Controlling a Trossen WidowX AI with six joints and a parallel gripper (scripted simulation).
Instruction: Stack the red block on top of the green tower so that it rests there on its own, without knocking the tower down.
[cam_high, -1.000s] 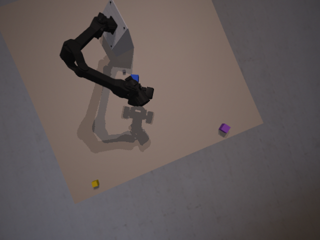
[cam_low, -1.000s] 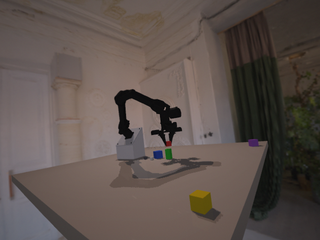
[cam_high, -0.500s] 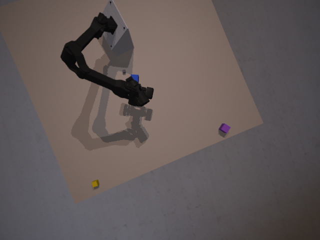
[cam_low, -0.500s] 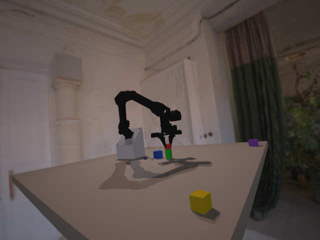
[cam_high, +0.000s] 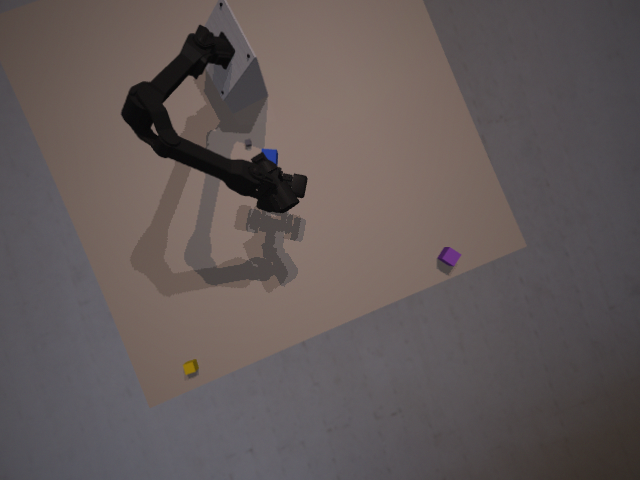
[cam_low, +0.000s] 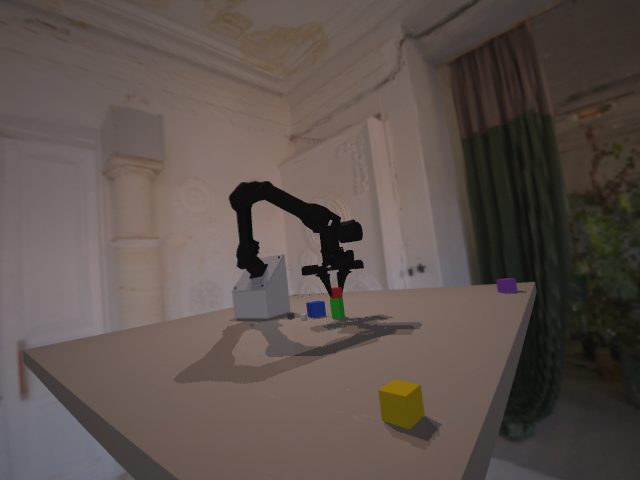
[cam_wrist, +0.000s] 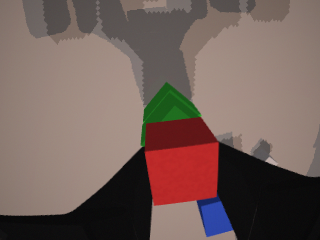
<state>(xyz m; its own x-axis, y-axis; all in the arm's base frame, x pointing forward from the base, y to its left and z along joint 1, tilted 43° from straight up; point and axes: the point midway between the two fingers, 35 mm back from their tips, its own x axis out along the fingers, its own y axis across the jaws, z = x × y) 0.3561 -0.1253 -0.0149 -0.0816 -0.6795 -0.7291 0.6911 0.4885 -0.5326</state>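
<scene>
Right now the red block is 1 cm above my gripper tip. Also, from my gripper tip: blue block (9 cm behind, 3 cm to the left, 4 cm below); small white cube (11 cm behind, 2 cm to the right, 6 cm below); small grey cube (18 cm behind, 6 cm below).
</scene>
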